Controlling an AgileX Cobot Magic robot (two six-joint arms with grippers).
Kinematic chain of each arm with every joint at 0, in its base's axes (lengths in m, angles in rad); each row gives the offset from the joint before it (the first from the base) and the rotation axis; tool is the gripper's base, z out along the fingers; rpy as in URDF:
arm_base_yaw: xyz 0 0 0.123 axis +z
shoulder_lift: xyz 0 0 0 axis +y
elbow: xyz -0.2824 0 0.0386 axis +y
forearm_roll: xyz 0.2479 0 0.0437 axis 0.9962 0 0.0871
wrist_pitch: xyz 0 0 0 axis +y
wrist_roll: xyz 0.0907 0 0.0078 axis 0.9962 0 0.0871
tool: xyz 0 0 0 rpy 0 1.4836 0
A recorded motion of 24 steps. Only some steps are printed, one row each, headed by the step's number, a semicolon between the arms.
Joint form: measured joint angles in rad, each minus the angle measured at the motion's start. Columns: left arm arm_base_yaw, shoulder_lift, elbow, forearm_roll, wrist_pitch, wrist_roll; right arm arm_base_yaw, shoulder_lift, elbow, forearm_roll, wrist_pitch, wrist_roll.
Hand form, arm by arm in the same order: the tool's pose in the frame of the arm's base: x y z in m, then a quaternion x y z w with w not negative. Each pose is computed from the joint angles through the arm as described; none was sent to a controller.
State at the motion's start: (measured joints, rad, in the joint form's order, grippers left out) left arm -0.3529 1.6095 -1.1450 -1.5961 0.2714 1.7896; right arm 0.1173 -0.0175 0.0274 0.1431 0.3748 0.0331
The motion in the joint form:
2: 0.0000 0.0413 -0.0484 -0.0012 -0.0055 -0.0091; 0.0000 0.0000 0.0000 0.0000 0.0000 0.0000
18: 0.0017 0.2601 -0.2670 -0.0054 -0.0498 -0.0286; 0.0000 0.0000 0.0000 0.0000 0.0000 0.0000
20: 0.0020 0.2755 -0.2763 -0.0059 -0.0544 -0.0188; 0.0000 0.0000 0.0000 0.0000 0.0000 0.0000
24: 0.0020 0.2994 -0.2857 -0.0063 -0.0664 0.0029; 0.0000 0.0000 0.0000 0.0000 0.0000 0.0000
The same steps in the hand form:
2: 0.3528 -0.1556 0.3000 0.28827 0.76694 -0.15665 0.55151; 0.0513 0.0109 0.1714 0.00414 0.80292 0.10497 0.58675
18: 0.4106 -0.1719 0.2796 0.26708 0.77595 -0.14477 0.55282; 0.0513 0.0109 0.1714 0.00414 0.80292 0.10497 0.58675
20: 0.4140 -0.1726 0.2758 0.26955 0.77701 -0.14021 0.55131; 0.0513 0.0109 0.1714 0.00414 0.80292 0.10497 0.58675
24: 0.4189 -0.1732 0.2679 0.27523 0.77964 -0.12937 0.54742; 0.0513 0.0109 0.1714 0.00414 0.80292 0.10497 0.58675

